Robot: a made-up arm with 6 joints.
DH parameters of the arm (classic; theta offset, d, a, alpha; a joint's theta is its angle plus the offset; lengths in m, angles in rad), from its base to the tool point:
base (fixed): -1.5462 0 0.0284 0
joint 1: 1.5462 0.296 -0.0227 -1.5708
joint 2: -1.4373 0 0.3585 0
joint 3: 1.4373 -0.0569 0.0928 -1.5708
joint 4: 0 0.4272 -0.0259 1.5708
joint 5: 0 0.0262 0.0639 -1.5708
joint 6: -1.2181 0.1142 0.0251 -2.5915
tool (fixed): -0.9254 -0.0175 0 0
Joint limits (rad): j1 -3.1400..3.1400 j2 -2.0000..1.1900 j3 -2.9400..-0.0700 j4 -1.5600..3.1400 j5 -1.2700..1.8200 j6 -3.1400..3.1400
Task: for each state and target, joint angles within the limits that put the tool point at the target. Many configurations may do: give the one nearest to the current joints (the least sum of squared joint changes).
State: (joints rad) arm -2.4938 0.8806 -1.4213 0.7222 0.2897 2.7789
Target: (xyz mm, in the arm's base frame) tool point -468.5 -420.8 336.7
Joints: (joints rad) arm -2.3607 0.2405 -1.1303 0.7196 0.3824 2.8265
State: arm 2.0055 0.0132 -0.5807 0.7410 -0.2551 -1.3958
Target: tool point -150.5 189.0 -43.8
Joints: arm 2.3545 0.7471 -0.5290 0.6963 -0.0759 -1.3644
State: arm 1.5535 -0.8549 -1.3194 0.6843 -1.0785 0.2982
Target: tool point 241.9 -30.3 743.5
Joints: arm 0.6863 -0.7851 -0.7373 1.2194 -1.1195 0.3753
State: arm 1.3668 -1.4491 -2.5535 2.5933 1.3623 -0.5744
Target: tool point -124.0 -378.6 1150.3
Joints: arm 1.1450 -0.6948 -2.3281 2.5537 1.1311 -0.5046
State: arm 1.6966 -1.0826 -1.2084 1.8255 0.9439 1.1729
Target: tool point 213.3 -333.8 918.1
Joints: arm 2.1416 -1.6381 -1.2451 1.8752 0.7984 1.1692
